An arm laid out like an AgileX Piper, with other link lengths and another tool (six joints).
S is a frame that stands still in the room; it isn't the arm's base.
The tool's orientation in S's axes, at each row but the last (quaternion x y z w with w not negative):
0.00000, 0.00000, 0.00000, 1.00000
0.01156, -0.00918, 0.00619, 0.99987
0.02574, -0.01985, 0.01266, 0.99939
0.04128, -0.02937, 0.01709, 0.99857
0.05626, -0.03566, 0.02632, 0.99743
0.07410, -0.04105, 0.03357, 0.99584
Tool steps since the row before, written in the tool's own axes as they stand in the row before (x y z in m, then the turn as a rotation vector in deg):
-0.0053, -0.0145, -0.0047, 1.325, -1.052, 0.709
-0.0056, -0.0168, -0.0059, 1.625, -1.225, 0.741
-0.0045, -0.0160, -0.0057, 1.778, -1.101, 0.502
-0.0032, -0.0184, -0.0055, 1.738, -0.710, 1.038
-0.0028, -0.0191, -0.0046, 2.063, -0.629, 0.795
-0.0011, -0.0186, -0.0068, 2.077, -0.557, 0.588
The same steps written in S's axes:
-0.0053, -0.0145, -0.0047, 1.325, -1.052, 0.709
-0.0053, -0.0167, -0.0064, 1.627, -1.222, 0.743
-0.0039, -0.0158, -0.0067, 1.785, -1.082, 0.517
-0.0022, -0.0180, -0.0072, 1.701, -0.739, 1.079
-0.0014, -0.0186, -0.0069, 2.036, -0.615, 0.871
0.0008, -0.0174, -0.0095, 2.061, -0.512, 0.679

